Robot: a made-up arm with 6 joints.
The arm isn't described. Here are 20 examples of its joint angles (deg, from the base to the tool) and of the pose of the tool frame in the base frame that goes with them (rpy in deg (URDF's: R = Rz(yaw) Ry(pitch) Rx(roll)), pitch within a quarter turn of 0, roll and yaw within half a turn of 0; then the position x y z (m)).
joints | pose
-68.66 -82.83 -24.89 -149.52 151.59 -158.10 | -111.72 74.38 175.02 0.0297 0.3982 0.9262
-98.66 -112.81 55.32 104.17 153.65 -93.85 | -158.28 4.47 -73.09 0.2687 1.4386 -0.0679
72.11 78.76 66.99 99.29 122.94 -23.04 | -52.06 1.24 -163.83 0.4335 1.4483 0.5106
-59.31 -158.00 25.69 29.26 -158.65 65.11 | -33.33 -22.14 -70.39 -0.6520 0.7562 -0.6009
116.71 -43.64 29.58 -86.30 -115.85 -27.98 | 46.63 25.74 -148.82 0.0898 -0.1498 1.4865
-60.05 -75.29 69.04 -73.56 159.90 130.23 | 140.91 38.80 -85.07 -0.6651 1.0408 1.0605
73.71 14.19 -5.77 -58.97 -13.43 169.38 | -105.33 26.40 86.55 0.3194 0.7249 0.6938
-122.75 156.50 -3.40 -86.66 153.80 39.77 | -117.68 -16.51 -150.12 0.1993 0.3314 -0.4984
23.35 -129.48 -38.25 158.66 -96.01 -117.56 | 118.01 7.16 -135.26 -0.7327 -0.1131 0.4620
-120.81 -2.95 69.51 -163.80 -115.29 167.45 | -162.57 8.38 44.42 0.0537 -0.2855 1.7491
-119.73 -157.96 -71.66 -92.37 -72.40 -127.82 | 131.70 -17.72 -28.54 0.0381 0.0500 0.2118
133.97 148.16 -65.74 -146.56 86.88 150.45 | 70.93 -46.22 81.29 -0.0672 -0.1710 0.0780
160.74 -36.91 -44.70 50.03 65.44 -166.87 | 103.93 -31.50 -144.42 -0.1552 0.1905 1.0096
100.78 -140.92 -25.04 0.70 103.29 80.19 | 99.42 39.17 -80.10 0.3493 -0.7639 0.2793
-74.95 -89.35 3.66 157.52 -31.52 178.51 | -176.47 -55.68 125.82 -0.0624 0.9448 0.9870
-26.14 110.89 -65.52 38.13 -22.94 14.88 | 125.61 -14.38 168.25 0.0084 -0.1796 -0.1597
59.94 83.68 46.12 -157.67 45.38 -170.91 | -84.01 71.82 -0.17 0.4948 1.2248 -0.0903
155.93 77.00 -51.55 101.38 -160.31 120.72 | 1.11 -44.02 128.59 -0.4927 0.1768 -0.1768
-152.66 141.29 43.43 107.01 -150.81 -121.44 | -72.73 -57.70 146.55 -0.5118 -0.3306 -1.0440
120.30 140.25 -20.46 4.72 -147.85 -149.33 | 156.46 -51.28 116.29 0.2325 -0.0022 -0.5717
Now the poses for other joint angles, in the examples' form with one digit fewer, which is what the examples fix.
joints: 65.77 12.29 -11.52 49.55 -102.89 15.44
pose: -142.5 29.2 -56.0 0.472 0.733 0.958
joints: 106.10 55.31 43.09 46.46 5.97 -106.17
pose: 60.5 8.1 110.5 -0.248 1.356 0.759
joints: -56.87 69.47 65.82 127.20 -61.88 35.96
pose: -149.1 -30.1 -111.2 0.898 -1.155 0.700
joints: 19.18 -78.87 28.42 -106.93 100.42 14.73
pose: -178.1 5.0 -51.6 -0.795 -0.215 1.166
